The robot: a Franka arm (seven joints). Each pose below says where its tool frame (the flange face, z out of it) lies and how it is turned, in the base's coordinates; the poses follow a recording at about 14 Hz.
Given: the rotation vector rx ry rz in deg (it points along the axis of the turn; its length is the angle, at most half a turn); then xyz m.
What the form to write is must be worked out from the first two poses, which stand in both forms.
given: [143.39 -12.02 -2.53 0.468 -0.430 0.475]
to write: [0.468 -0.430 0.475 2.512 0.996 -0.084 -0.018]
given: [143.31 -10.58 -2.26 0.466 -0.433 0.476]
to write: [0.466 -0.433 0.476 2.508 0.997 -0.074 -0.016]
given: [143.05 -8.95 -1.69 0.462 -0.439 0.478]
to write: [0.462 -0.439 0.478 2.502 0.998 -0.062 -0.012]
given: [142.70 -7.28 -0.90 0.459 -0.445 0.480]
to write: [0.459 -0.445 0.480 2.494 0.999 -0.051 -0.006]
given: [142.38 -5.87 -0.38 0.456 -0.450 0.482]
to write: [0.456 -0.450 0.482 2.487 0.999 -0.041 -0.003]
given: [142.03 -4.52 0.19 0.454 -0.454 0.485]
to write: [0.454 -0.454 0.485 2.480 0.999 -0.032 0.001]
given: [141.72 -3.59 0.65 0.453 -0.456 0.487]
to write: [0.453 -0.456 0.487 2.474 1.000 -0.025 0.005]
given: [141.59 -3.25 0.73 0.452 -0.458 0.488]
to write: [0.452 -0.458 0.488 2.472 1.000 -0.023 0.005]
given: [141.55 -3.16 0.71 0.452 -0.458 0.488]
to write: [0.452 -0.458 0.488 2.471 1.000 -0.022 0.005]
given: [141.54 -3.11 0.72 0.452 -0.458 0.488]
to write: [0.452 -0.458 0.488 2.471 1.000 -0.022 0.005]
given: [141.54 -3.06 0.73 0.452 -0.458 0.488]
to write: [0.452 -0.458 0.488 2.471 1.000 -0.022 0.005]
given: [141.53 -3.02 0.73 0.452 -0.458 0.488]
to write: [0.452 -0.458 0.488 2.471 1.000 -0.021 0.005]
